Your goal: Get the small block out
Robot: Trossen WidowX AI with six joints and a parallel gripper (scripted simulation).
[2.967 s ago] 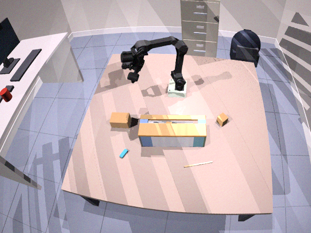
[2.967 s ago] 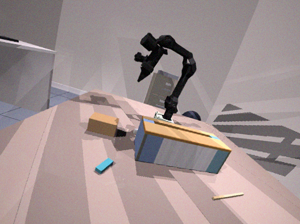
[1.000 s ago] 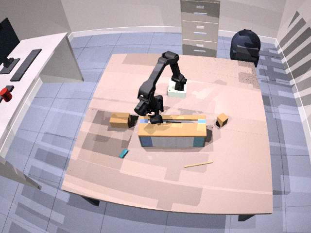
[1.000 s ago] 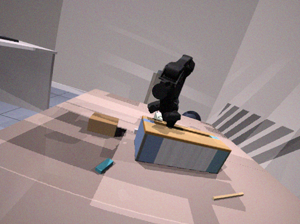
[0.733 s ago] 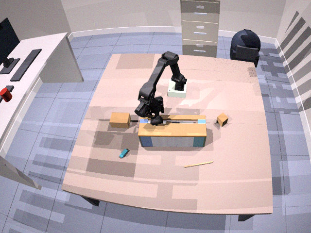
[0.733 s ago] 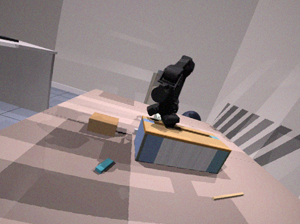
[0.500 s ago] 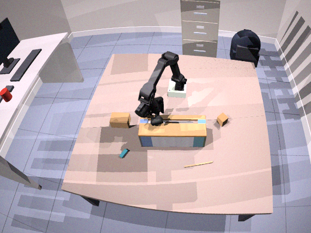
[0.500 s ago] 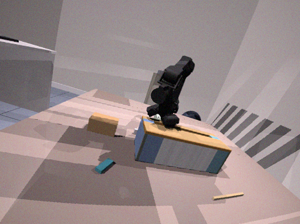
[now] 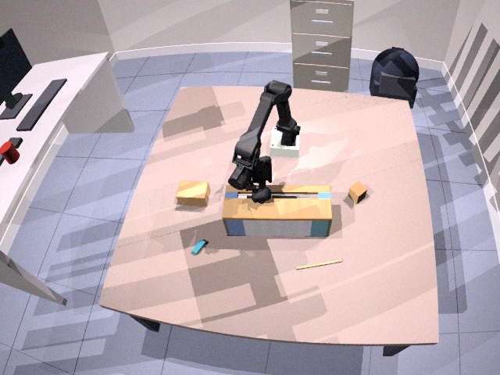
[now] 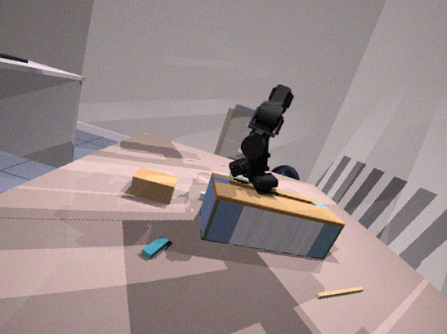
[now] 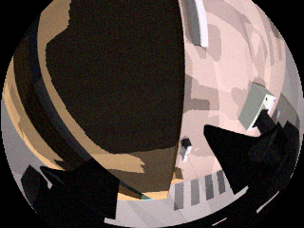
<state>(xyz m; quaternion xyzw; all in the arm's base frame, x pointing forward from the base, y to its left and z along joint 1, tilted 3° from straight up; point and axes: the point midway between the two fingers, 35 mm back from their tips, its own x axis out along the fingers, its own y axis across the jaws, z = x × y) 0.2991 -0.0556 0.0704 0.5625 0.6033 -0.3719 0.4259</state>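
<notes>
Now: the small brown block 4 cm ahead of my gripper tip and 3 cm to the left of it. Also, from my gripper tip: thin wooden stick: 25 cm ahead, 21 cm to the left, 8 cm below.
</notes>
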